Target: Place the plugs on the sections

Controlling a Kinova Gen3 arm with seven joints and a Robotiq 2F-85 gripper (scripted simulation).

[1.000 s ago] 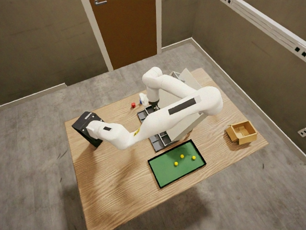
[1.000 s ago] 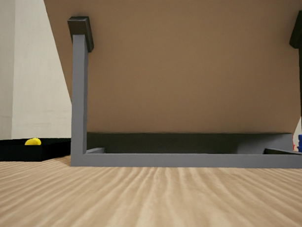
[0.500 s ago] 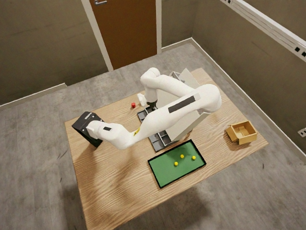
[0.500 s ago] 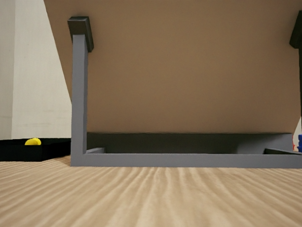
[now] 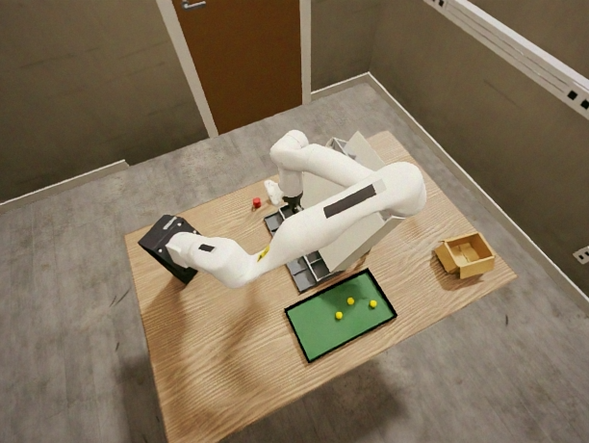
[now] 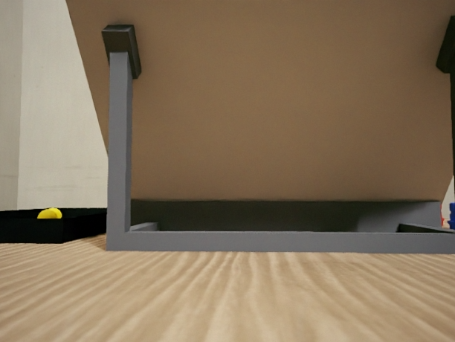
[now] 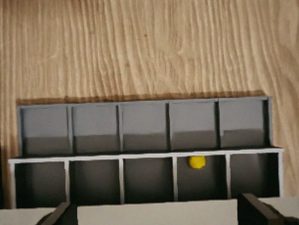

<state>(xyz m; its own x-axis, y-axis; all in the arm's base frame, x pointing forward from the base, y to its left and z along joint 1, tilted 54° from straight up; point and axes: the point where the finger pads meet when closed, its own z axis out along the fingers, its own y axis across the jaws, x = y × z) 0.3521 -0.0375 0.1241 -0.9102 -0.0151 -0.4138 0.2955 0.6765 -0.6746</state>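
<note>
The green marble tray is 80 mm behind my hand, 320 mm to the right of it and 290 mm below it. From my hand the other things lie so: cardboard box: 440 mm ahead, 520 mm to the right, 250 mm below; then slanted cover: 140 mm ahead, 50 mm to the right, 90 mm below.
</note>
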